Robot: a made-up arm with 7 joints.
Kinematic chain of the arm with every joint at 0, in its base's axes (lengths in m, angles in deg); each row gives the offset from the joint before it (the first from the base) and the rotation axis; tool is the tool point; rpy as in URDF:
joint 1: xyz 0 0.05 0.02 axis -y
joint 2: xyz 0.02 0.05 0 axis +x
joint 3: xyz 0 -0.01 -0.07 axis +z
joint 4: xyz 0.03 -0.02 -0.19 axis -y
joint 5: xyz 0.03 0 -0.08 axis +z
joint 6: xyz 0.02 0 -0.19 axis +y
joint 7: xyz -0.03 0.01 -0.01 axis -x
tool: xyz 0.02 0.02 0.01 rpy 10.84 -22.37 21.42
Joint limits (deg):
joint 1: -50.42..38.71
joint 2: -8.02..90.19
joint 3: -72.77..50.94
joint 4: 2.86..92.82
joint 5: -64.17..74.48
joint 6: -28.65..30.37
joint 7: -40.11..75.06
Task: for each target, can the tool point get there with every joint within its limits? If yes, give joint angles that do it. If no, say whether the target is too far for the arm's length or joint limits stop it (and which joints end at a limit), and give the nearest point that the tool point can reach.
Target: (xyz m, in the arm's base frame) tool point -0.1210 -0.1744 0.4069
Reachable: no: joint limits stop it (at a limit: joint 1, joint 2, joint 3, joint 4, joint 6) | nearest point 0.0317 0.2804 0.3444 | short by 0.484 m
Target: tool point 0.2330 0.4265 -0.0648
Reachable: yes | joints -2.06 43.41 40.93 80.51 40.90 12.17 -25.69
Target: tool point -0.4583 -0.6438 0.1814
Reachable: no: too far | nearest point -0.1481 -0.2748 -0.2170 | short by 0.625 m
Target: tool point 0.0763 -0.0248 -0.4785
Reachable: yes | joints -5.99 6.34 -60.28 34.93 38.33 18.66 9.36
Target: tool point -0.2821 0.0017 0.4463
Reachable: no: joint limits stop it (at a limit: joint 1, joint 2, joint 3, joint 4, joint 6) | nearest point 0.0172 0.2901 0.3467 | short by 0.427 m
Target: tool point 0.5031 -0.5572 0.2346
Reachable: no: too far | nearest point 0.3134 -0.2026 0.0009 | short by 0.465 m
